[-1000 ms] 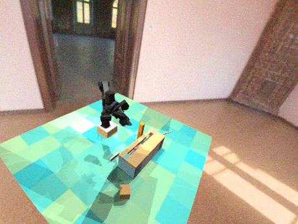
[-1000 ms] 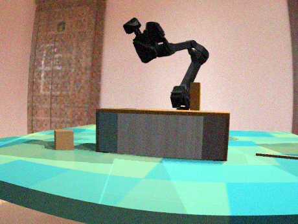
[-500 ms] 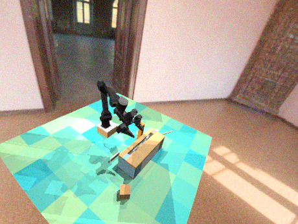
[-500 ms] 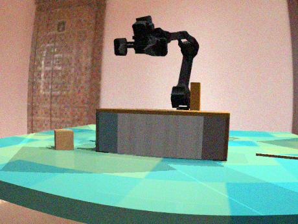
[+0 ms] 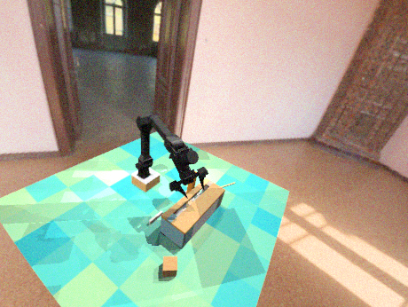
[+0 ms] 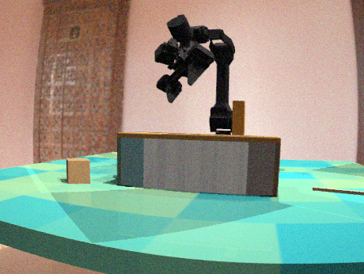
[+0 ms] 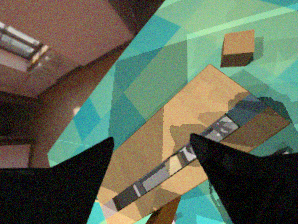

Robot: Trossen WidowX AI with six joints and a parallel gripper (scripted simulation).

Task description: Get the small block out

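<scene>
Now: the box 40 mm behind my gripper tip, 60 mm to the left of it and 160 mm below it. From my gripper tip the other things lie so: tan block 40 mm behind, 50 mm to the left, 140 mm below; then brown cube 50 mm ahead, 250 mm to the right, 200 mm below; then orange bar 100 mm behind, 140 mm to the left, 120 mm below.
</scene>
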